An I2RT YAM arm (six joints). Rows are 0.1 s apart.
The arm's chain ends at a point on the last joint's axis. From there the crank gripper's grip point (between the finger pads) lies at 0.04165 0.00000 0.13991 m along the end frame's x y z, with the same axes.
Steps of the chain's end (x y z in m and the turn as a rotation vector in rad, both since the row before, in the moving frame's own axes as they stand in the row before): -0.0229, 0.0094, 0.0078, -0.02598, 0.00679, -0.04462; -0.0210, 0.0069, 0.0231, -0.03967, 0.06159, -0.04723; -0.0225, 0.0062, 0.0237, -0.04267, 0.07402, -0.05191; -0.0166, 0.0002, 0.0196, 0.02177, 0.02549, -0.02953
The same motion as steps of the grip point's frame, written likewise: -0.0219, 0.0112, 0.0075, -0.02598, 0.00679, -0.04462; -0.0124, 0.0102, 0.0202, -0.03967, 0.06159, -0.04723; -0.0122, 0.0097, 0.0202, -0.04267, 0.07402, -0.05191; -0.0131, -0.0041, 0.0184, 0.02177, 0.02549, -0.02953
